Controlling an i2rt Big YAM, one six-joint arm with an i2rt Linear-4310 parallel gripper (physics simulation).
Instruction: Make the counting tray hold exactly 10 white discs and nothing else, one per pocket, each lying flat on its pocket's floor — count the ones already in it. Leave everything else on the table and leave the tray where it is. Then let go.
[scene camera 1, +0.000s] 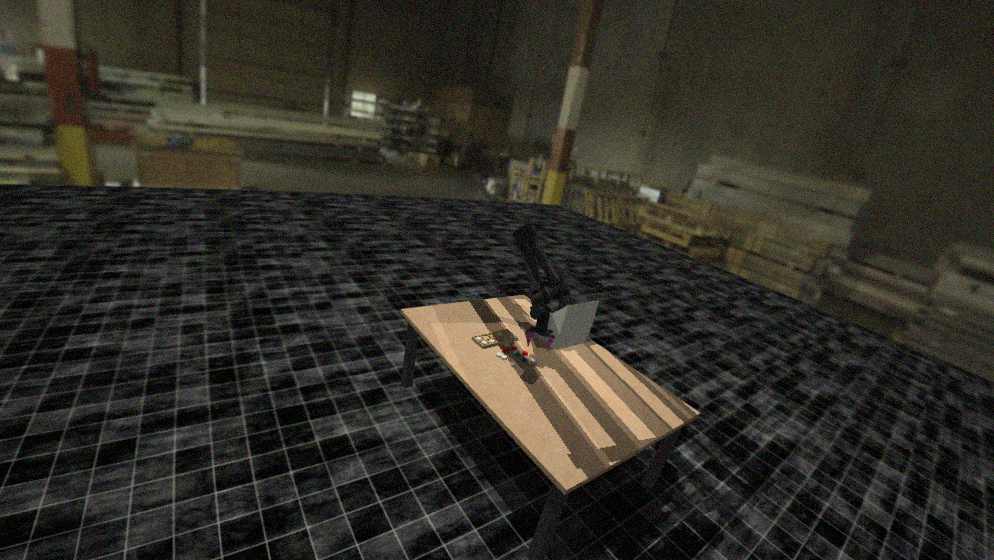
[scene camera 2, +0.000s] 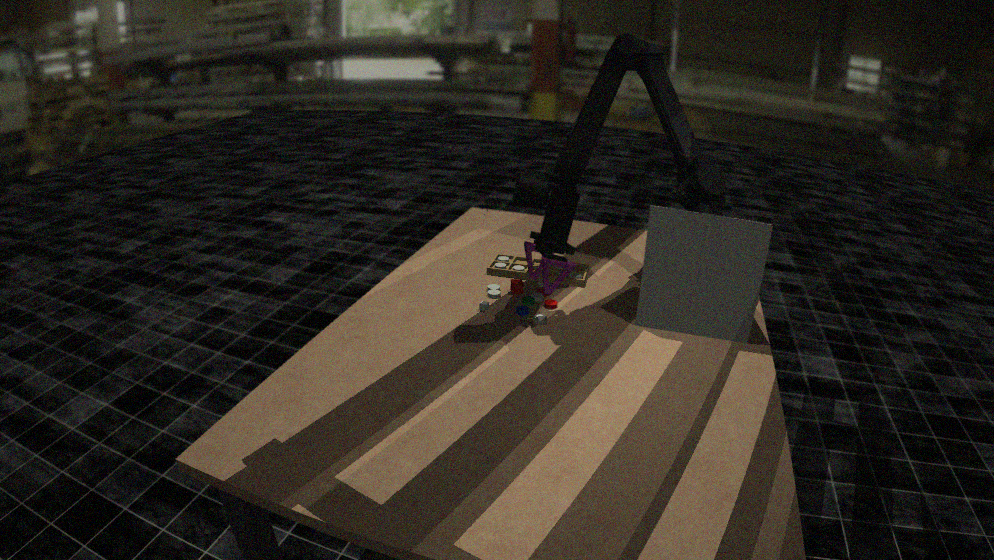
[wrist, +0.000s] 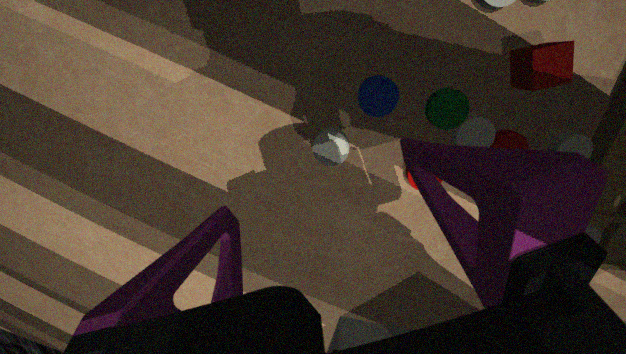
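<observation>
My gripper (scene camera 1: 539, 344) (scene camera 2: 546, 288) (wrist: 312, 183) is open and empty, above the table beside the tray. A white disc (scene camera 2: 540, 318) (wrist: 331, 148) lies flat, partly shaded, beyond the gap between the fingertips in the wrist view. Two pale discs (wrist: 475, 134) (wrist: 576, 148) lie in shadow near the right finger. A pair of white discs (scene camera 2: 493, 288) lies before the tray (scene camera 2: 506, 274); one of them (wrist: 497, 1) is cut by the wrist view's top edge. White discs (scene camera 2: 502, 258) (scene camera 2: 500, 265) (scene camera 2: 518, 267) sit in the left pockets. The fingers hide part of the tray, so its full contents cannot be told.
A blue disc (scene camera 2: 523, 310) (wrist: 378, 96), a green disc (wrist: 447, 108), a bright red disc (scene camera 2: 550, 304) (wrist: 413, 180), a dark red disc (wrist: 510, 139), a red block (scene camera 2: 516, 285) (wrist: 552, 65) and a small pale cube (scene camera 2: 484, 306) lie nearby. A grey panel (scene camera 1: 575, 324) (scene camera 2: 702, 271) stands at the right.
</observation>
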